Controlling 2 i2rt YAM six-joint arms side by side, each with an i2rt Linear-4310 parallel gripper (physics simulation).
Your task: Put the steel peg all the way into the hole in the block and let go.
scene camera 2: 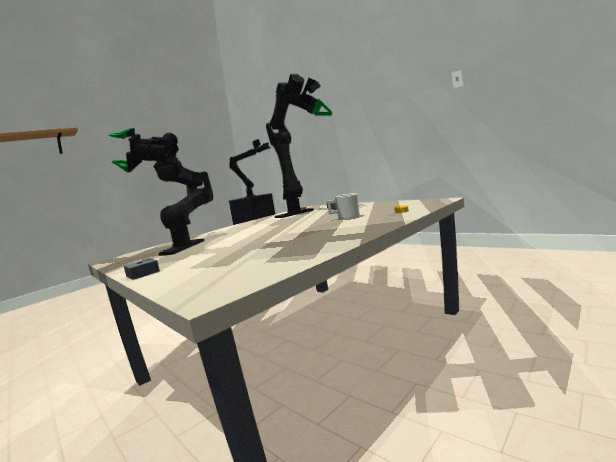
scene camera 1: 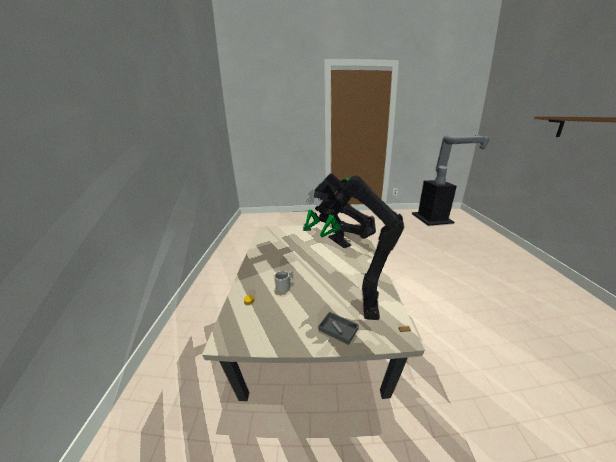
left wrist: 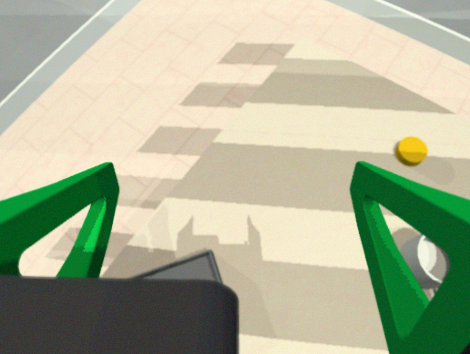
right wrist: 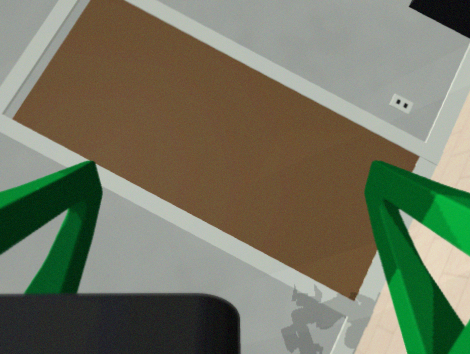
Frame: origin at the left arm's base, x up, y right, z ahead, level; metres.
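Seen in the pictures: left gripper, between the fingertips: [scene camera 2: 331, 113] [scene camera 1: 312, 232] [left wrist: 234, 175]; right gripper, between the fingertips: [scene camera 2: 110, 148] [right wrist: 233, 176]; left arm's base, origin of its link: [scene camera 2: 294, 213] [scene camera 1: 370, 303]; right arm's base, origin of its link: [scene camera 2: 182, 247] [scene camera 1: 339, 241].
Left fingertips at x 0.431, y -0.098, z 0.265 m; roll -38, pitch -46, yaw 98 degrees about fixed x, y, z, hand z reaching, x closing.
Observation:
Pixels of each thing's top centre, then the offset from my left fingertips to it. "spot": a spot on its surface instead. Level surfaces: height alone.
- steel peg, centre of its top: [scene camera 1: 337, 326] dx -0.412, dy -0.070, dz -0.110 m
- dark grey tray, centre of its top: [left wrist: 174, 293] [scene camera 1: 338, 325] dx -0.403, dy -0.073, dz -0.115 m
- dark block, centre of its top: [scene camera 2: 140, 262] dx -0.399, dy +0.897, dz +0.182 m
- grey mug, a spot on its surface: [left wrist: 414, 260] [scene camera 1: 286, 280] spot: dx -0.360, dy +0.142, dz +0.164 m
- table, height of its surface: dx -0.431 m
- yellow disc, centre of its top: [left wrist: 413, 149] [scene camera 2: 401, 206] [scene camera 1: 248, 298] dx -0.412, dy +0.038, dz +0.341 m
- small brown piece, centre of its top: [scene camera 1: 404, 328] dx -0.423, dy -0.047, dz -0.405 m
The steel peg [scene camera 1: 337, 327] lies in the dark grey tray [scene camera 1: 332, 335] [left wrist: 192, 270], near the table's front edge in scene camera 1. The tray's corner shows in the left wrist view; the peg does not. A dark block [scene camera 2: 142, 269] stands at the left end of the table in scene camera 2; a small dark mark shows on its top, too small to make out. My left gripper [scene camera 1: 315, 232] [scene camera 2: 331, 113] [left wrist: 234, 175] is open and empty, high above the table. My right gripper [scene camera 2: 113, 148] [right wrist: 233, 176] is open and empty, raised above the block's end and pointing sideways.
A grey mug [scene camera 1: 282, 282] [scene camera 2: 348, 207] [left wrist: 414, 260] stands on the table [scene camera 1: 260, 337] [scene camera 2: 165, 305]. A yellow disc [scene camera 1: 249, 299] [scene camera 2: 401, 209] [left wrist: 411, 151] lies near it. A small brown piece [scene camera 1: 404, 329] lies near the left arm's base.

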